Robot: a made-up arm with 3 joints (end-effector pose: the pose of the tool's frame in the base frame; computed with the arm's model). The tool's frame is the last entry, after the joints.
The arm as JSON. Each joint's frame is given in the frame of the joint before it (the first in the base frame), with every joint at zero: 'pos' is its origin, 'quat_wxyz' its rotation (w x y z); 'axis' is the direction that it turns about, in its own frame. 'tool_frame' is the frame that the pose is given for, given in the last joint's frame.
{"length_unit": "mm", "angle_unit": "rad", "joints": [
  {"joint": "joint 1", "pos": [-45.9, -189.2, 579.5], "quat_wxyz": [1.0, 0.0, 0.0, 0.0], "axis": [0.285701, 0.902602, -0.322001]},
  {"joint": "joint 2", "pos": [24.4, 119.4, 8.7], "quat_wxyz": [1.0, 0.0, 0.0, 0.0], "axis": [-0.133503, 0.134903, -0.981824]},
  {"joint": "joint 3", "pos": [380.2, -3.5, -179.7], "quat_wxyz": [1.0, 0.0, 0.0, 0.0], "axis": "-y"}
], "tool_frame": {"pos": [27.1, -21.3, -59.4], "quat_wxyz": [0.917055, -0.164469, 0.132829, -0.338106]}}
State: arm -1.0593 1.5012 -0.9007
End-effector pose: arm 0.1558 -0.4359 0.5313 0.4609 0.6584 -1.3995
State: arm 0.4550 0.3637 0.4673
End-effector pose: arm 0.2243 -0.2632 0.2020 -0.3831 0.3474 -1.1710
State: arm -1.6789 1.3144 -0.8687
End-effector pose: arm 0.1908 -0.3416 0.7520 0.4406 -0.0078 -1.0315
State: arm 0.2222 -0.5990 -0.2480
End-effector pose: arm 0.3093 0.1372 0.3308 -0.3787 0.5218 -0.0981
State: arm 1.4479 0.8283 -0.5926
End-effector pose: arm -0.3048 -0.2266 0.3023 -0.7018 2.6547 -1.1999
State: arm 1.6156 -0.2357 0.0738
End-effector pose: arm -0.0839 0.0736 0.1261 -0.0879 1.7611 -0.6485
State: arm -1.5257 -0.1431 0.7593
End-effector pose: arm 0.1843 0.2073 0.8429 0.1454 -1.8533 0.0536
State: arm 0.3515 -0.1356 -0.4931
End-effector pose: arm 0.2848 -0.0534 0.2470 -0.4786 1.0458 -0.4662
